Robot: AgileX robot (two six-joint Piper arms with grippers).
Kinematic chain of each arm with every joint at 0, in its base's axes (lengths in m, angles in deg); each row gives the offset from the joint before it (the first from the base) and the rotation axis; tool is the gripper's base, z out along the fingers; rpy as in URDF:
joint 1: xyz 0 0 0.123 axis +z
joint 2: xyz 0 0 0 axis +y
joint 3: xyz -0.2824 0 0.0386 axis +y
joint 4: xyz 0.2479 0 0.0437 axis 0.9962 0 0.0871
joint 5: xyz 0 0 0 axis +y
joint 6: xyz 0.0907 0 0.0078 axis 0.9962 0 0.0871
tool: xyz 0 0 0 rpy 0 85 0
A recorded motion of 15 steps. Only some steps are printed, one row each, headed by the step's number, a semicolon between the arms.
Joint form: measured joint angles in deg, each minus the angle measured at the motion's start. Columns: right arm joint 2, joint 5, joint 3, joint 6, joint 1, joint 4; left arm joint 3, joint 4, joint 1, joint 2, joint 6, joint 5.
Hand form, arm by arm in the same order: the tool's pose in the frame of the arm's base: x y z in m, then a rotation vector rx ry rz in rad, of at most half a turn. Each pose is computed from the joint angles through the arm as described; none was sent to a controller.
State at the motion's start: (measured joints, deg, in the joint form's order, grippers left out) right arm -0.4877 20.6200 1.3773 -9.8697 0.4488 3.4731; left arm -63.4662 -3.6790 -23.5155 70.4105 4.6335 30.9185
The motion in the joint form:
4: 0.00 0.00 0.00 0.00 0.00 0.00; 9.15 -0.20 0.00 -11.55 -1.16 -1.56
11: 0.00 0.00 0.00 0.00 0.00 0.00; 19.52 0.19 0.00 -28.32 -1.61 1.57
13: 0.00 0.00 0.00 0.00 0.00 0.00; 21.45 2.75 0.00 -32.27 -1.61 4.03
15: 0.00 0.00 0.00 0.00 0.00 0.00; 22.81 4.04 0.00 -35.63 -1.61 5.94
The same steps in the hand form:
4: 0.0531 0.0024 0.1731 -0.1293 1.8541 -0.0549; 0.1980 -0.0894 0.3646 0.4468 2.0380 -0.2841
11: 0.0531 0.0024 0.1731 -0.1293 1.8541 -0.0549; 0.1315 -0.0605 0.3532 0.4353 1.9821 -0.2921
13: 0.0531 0.0024 0.1731 -0.1293 1.8541 -0.0549; 0.1169 -0.0518 0.3480 0.4595 1.9818 -0.2434
15: 0.0531 0.0024 0.1731 -0.1293 1.8541 -0.0549; 0.1046 -0.0452 0.3446 0.4689 1.9763 -0.2189

